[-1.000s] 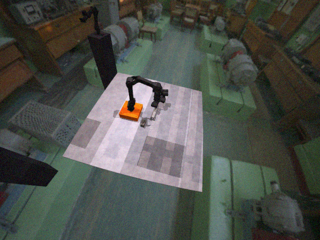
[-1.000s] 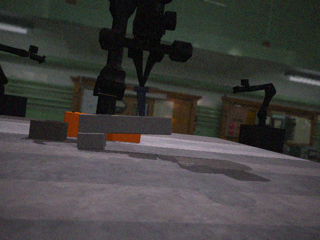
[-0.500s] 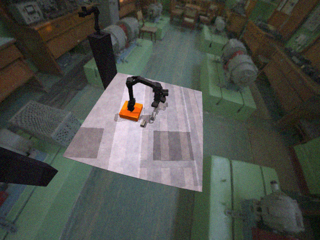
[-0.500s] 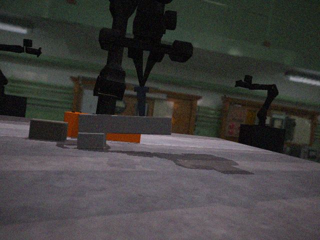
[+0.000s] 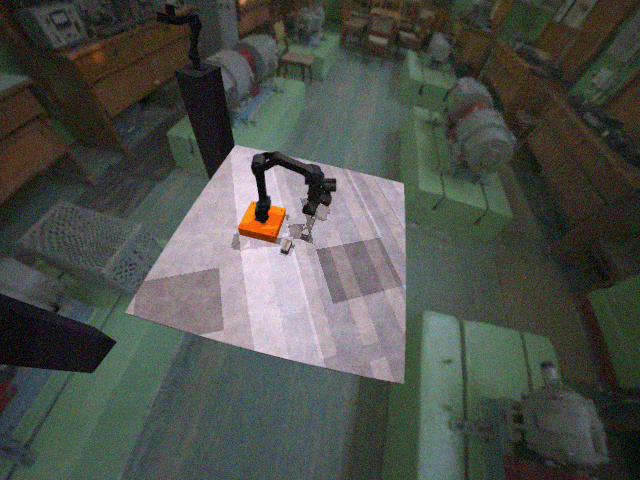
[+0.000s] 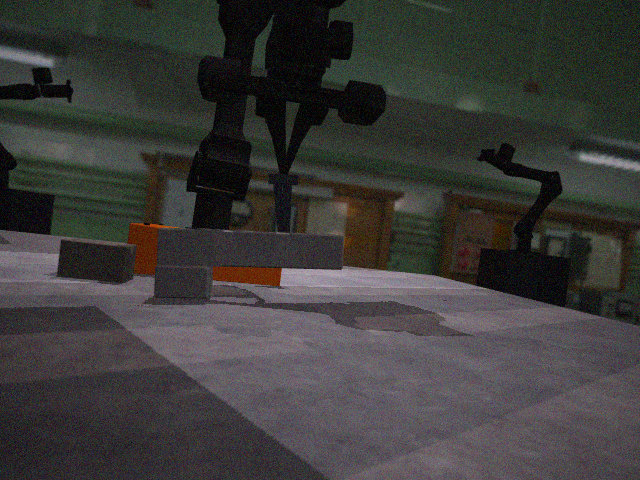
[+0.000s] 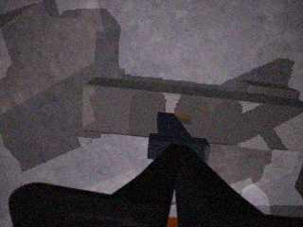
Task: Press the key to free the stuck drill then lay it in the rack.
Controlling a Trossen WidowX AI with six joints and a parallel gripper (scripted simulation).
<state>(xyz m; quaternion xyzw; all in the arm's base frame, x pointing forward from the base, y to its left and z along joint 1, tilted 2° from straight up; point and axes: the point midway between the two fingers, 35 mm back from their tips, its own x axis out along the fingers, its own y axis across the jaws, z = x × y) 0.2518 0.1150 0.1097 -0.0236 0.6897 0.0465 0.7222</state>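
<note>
Right now the dark key is 3 cm below my gripper tip. The rest, counted from my gripper tip: grey rack (6 cm behind, 20 cm to the right, 12 cm below); then tan drill (5 cm to the right, 8 cm below).
</note>
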